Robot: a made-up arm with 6 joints. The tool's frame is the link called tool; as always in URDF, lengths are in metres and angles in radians. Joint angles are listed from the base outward.
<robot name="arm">
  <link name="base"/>
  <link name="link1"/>
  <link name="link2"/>
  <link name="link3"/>
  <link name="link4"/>
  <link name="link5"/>
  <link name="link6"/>
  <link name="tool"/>
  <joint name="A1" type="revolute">
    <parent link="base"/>
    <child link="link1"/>
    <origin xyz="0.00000 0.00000 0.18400"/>
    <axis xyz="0 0 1"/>
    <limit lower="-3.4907" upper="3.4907"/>
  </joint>
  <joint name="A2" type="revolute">
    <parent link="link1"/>
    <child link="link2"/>
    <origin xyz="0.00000 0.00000 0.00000" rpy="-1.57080 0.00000 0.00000"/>
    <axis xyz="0 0 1"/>
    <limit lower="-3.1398" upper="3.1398"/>
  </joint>
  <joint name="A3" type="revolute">
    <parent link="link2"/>
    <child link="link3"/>
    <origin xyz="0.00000 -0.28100 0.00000" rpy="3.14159 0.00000 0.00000"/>
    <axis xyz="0 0 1"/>
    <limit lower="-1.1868" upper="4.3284"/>
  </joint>
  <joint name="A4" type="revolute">
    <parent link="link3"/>
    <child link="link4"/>
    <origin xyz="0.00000 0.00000 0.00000" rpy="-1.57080 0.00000 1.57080"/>
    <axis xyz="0 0 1"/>
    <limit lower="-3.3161" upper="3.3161"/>
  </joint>
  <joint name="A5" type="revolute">
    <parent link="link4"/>
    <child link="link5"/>
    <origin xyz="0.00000 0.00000 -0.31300" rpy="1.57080 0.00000 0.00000"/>
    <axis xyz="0 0 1"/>
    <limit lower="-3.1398" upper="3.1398"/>
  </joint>
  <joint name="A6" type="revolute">
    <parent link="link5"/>
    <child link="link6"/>
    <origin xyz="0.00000 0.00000 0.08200" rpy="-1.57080 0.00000 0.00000"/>
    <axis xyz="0 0 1"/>
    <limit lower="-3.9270" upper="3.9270"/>
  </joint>
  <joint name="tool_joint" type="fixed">
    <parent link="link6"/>
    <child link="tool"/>
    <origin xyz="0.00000 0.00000 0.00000" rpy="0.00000 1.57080 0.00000"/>
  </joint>
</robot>
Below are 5 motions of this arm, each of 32 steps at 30 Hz.
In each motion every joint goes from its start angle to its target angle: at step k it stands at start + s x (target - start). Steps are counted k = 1, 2, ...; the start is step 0. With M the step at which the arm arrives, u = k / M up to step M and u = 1 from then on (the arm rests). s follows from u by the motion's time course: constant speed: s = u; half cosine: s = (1 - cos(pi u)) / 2; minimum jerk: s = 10 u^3 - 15 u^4 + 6 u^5.
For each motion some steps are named. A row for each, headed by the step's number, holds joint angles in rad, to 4 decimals.
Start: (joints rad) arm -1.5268 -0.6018 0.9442 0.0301 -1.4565 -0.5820
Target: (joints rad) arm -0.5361 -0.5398 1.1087 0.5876 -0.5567 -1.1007
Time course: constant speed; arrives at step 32
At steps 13, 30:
13: -1.1243 -0.5766 1.0110 0.2566 -1.0910 -0.7927
30: -0.5980 -0.5437 1.0984 0.5528 -0.6129 -1.0683

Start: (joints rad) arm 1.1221 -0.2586 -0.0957 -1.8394 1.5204 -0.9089
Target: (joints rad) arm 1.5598 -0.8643 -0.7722 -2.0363 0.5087 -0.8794
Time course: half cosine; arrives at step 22
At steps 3, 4, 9, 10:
3: 1.1419 -0.2860 -0.1263 -1.8483 1.4747 -0.9076
4: 1.1568 -0.3067 -0.1494 -1.8550 1.4401 -0.9066
9: 1.2793 -0.4761 -0.3387 -1.9101 1.1571 -0.8983
10: 1.3098 -0.5183 -0.3858 -1.9238 1.0865 -0.8962

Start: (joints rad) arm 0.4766 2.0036 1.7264 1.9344 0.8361 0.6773
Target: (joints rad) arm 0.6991 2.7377 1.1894 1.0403 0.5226 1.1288
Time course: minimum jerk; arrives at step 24
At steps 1, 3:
1: 0.4768 2.0041 1.7260 1.9338 0.8359 0.6776
3: 0.4802 2.0154 1.7178 1.9200 0.8311 0.6845

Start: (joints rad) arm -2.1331 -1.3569 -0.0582 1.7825 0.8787 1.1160
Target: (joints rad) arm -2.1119 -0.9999 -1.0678 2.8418 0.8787 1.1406
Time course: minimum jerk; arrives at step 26
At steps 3, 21, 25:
3: -2.1328 -1.3523 -0.0711 1.7961 0.8787 1.1163
21: -2.1130 -1.0185 -1.0151 2.7865 0.8787 1.1393
25: -2.1119 -1.0001 -1.0673 2.8412 0.8787 1.1406

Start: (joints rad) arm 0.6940 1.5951 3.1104 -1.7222 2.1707 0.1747
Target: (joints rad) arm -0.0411 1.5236 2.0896 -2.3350 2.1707 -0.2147
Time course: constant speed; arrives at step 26
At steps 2, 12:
2: 0.6375 1.5896 3.0319 -1.7693 2.1707 0.1447
12: 0.3547 1.5621 2.6393 -2.0050 2.1707 -0.0050

